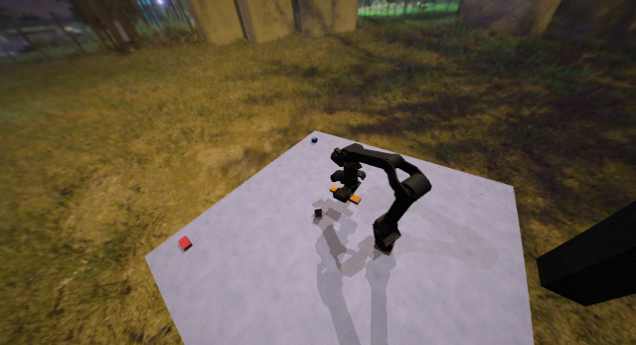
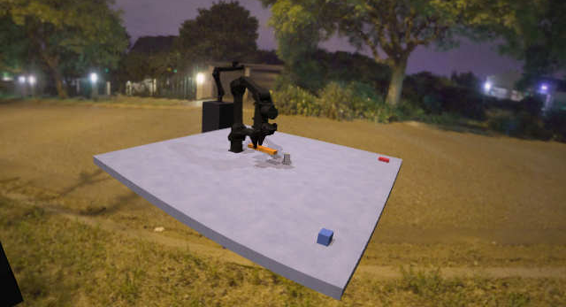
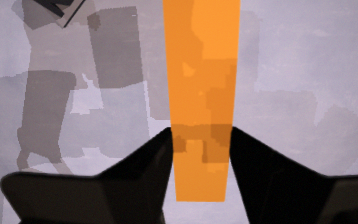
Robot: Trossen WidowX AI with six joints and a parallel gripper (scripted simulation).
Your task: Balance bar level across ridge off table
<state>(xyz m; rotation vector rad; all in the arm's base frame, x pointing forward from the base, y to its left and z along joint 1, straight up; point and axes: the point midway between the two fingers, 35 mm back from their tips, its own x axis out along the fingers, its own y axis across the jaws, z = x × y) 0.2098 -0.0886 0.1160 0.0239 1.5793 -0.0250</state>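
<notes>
My gripper tip is 3 cm short of the orange bar. Round my gripper tip: blue cube 53 cm ahead, 41 cm to the right, 7 cm below; red block 59 cm to the left, 53 cm ahead, 7 cm below.
</notes>
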